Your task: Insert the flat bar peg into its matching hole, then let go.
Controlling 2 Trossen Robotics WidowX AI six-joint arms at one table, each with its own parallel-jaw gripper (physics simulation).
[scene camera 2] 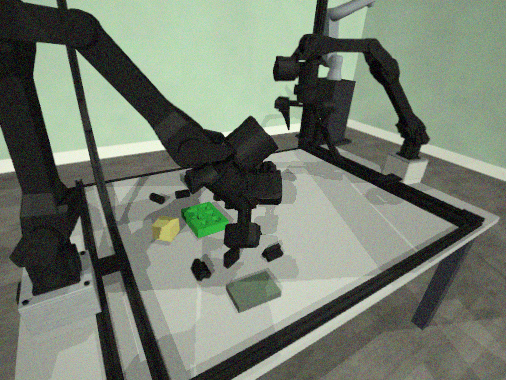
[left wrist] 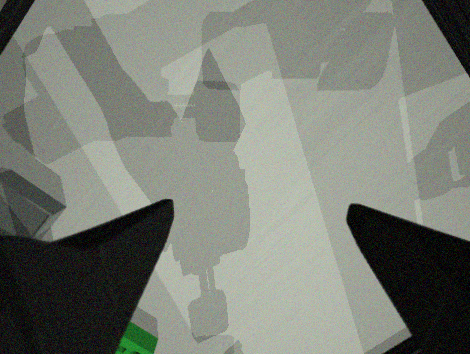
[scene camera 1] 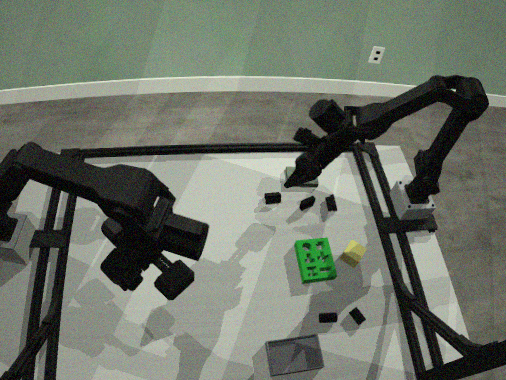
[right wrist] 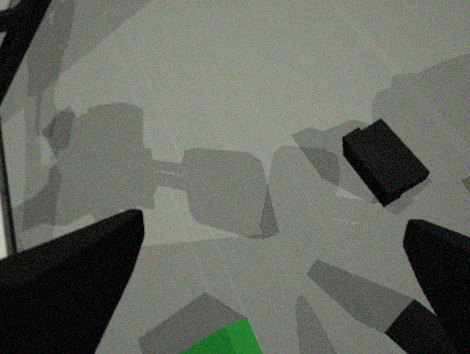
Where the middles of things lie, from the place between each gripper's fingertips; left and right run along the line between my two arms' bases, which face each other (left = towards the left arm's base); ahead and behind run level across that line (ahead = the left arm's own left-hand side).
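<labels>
The green hole board (scene camera 1: 314, 255) is 5 cm to the right of my right hand, 10 cm below it and 17 cm behind it.
Counted from my left hand, the green hole board is 390 mm to the right, 60 mm ahead and 170 mm below.
</labels>
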